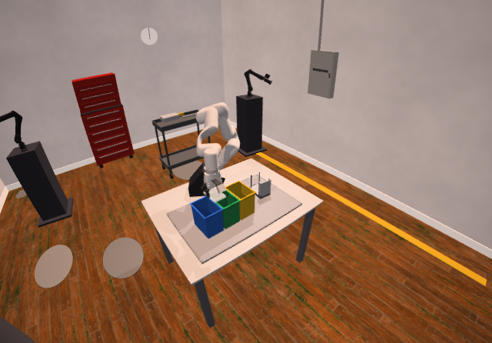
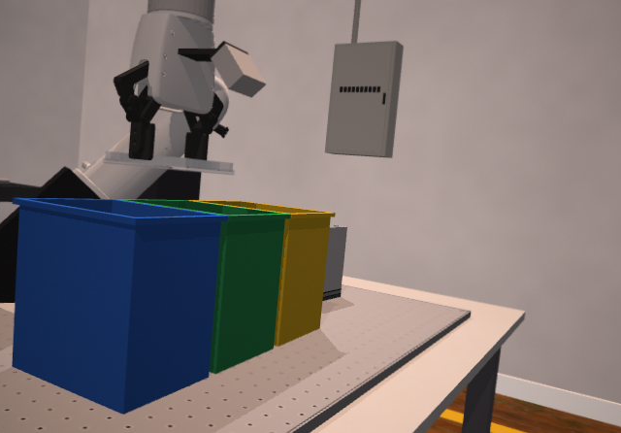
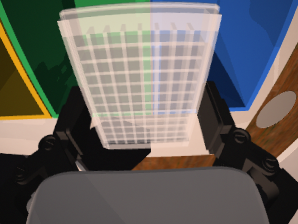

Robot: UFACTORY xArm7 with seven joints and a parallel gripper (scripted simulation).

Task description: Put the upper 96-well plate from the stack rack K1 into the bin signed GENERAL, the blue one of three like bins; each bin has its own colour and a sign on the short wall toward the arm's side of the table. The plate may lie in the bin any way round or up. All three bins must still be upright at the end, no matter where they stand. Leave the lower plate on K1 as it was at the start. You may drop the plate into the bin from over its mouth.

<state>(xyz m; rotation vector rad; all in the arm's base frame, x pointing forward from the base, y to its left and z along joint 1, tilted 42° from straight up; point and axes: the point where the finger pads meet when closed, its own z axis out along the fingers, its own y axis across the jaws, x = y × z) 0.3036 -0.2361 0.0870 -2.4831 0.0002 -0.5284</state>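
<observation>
The blue bin lies 15 cm below my hand, 7 cm to the right of it and 2 cm ahead of it. The rest, counted from my hand: 96-well plate (1 cm below); yellow bin (19 cm to the left, 15 cm below, 1 cm behind); green bin (15 cm below, 6 cm to the left).
</observation>
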